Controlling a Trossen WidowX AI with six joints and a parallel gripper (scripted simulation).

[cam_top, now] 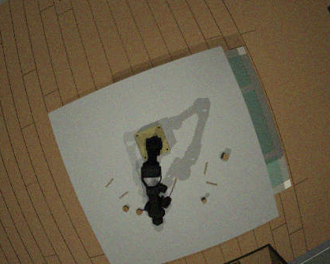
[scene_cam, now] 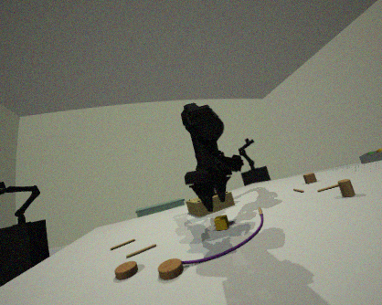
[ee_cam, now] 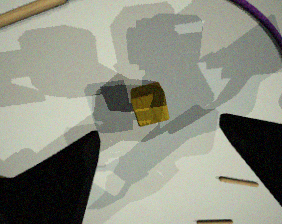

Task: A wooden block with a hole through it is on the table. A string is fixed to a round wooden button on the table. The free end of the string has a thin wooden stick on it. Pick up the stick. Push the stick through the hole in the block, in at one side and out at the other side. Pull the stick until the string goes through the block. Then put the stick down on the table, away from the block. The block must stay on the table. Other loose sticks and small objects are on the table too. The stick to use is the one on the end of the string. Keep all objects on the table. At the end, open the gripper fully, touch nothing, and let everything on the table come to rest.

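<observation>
Right now my gripper tip is 5 cm above the yellow block. Also, from my gripper tip: wooden block: 1 cm behind, 50 cm to the left, 4 cm below; then wooden cylinder: 19 cm ahead, 26 cm to the left, 4 cm below.
</observation>
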